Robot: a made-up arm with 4 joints.
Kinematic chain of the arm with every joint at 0, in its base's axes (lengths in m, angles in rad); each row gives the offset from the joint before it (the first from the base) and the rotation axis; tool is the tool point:
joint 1: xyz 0 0 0.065 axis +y
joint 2: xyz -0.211 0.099 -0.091 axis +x
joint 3: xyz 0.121 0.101 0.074 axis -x
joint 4: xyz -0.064 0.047 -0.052 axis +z
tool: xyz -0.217 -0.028 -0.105
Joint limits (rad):
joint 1: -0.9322..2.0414
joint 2: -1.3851..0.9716
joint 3: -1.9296..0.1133
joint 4: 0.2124..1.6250
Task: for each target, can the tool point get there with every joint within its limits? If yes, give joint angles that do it. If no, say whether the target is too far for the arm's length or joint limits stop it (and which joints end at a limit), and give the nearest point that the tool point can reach.
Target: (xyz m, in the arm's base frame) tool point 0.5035 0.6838 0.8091
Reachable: no: too far | nearest point 0.1632 0.3614 0.3862 | short by 0.631 m
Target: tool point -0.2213 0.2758 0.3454
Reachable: yes | joints 1.5444 -0.0718 -1.1111 0.7941
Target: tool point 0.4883 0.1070 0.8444
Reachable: no: too far | nearest point 0.2139 0.1576 0.4064 | short by 0.519 m
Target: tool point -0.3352 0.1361 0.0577
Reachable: yes | joints 1.0458 -0.5297 -0.9742 1.4072
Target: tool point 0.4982 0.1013 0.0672
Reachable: no: joint limits stop it (at a limit: joint 1, joint 2, joint 3, joint 4) | nearest point 0.3241 0.1576 0.3043 | short by 0.299 m
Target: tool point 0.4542 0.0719 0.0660
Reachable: no: joint limits stop it (at a limit: joint 1, joint 2, joint 3, joint 4) | nearest point 0.3241 0.1576 0.3043 | short by 0.285 m
